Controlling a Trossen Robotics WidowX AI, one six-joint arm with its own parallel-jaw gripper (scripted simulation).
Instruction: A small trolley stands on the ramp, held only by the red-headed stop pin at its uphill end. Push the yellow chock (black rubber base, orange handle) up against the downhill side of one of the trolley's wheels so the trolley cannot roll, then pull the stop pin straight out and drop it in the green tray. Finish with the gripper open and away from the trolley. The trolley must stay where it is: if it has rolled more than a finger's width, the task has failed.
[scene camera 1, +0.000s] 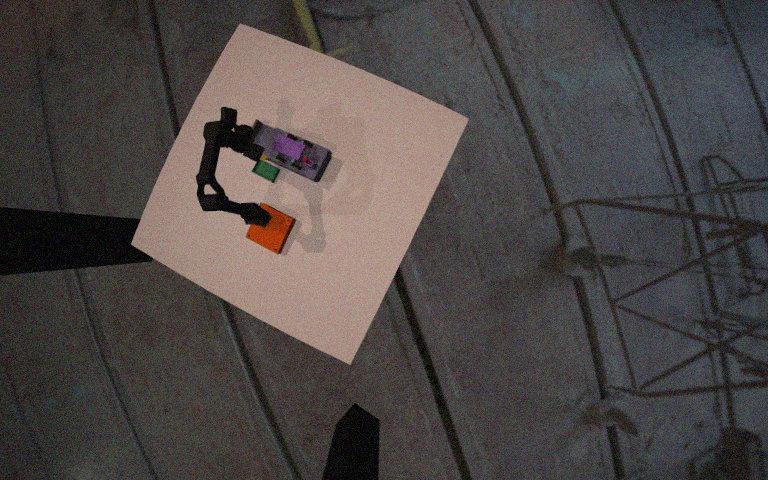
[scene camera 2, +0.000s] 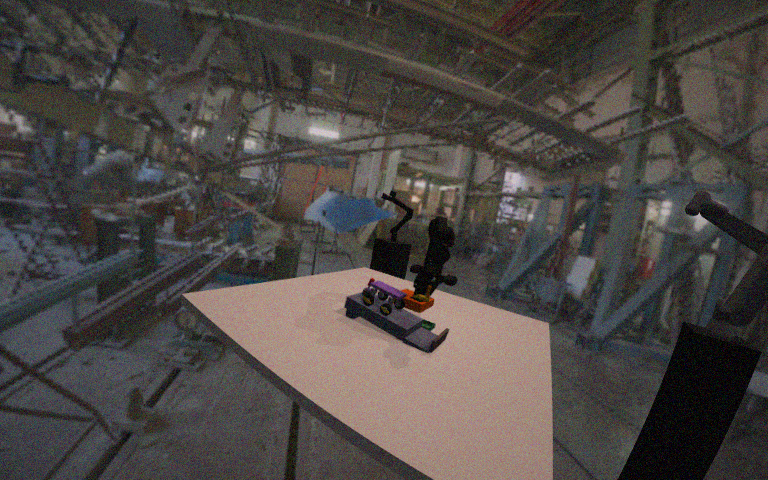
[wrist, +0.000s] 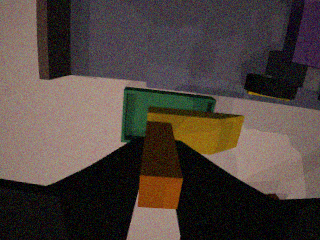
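Green tray (wrist: 137, 105). Black trolley wheel (wrist: 264, 85). Grey-purple ramp (scene camera 2: 400, 323), (scene camera 1: 318, 154), (wrist: 212, 55). Gripper (scene camera 2: 428, 294), (wrist: 157, 146), holding yellow chock (wrist: 161, 179).
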